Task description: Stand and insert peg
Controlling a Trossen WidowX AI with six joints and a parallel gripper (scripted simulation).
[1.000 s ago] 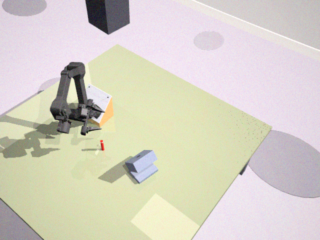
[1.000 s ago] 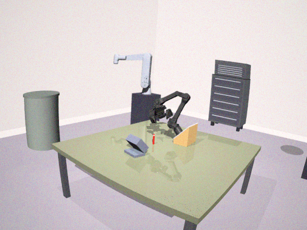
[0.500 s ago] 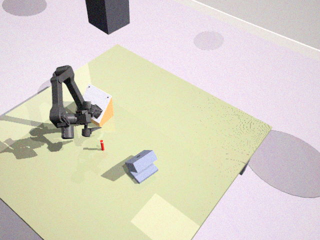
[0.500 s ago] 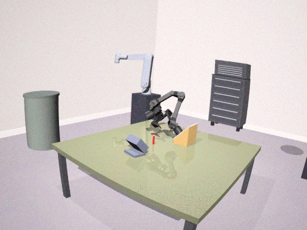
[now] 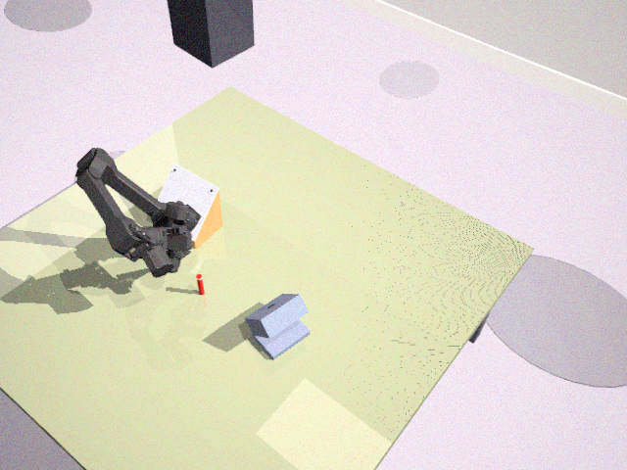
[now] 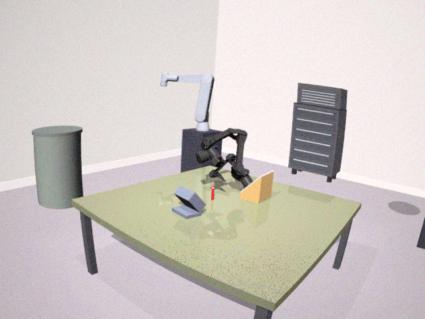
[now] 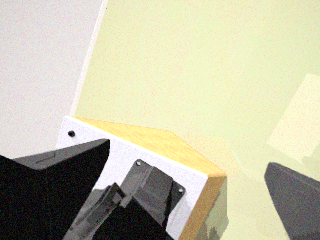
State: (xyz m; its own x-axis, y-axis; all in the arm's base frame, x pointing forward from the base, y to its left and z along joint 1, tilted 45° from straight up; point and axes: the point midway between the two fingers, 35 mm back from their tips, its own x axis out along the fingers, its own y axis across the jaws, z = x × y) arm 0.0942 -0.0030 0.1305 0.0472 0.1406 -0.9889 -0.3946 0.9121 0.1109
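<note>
My gripper tip is 8 cm short of the red peg, 6 cm to the left of it and 8 cm above it. From my gripper tip the other things lie so: blue-grey sloped panel (33 cm ahead, 6 cm below).
</note>
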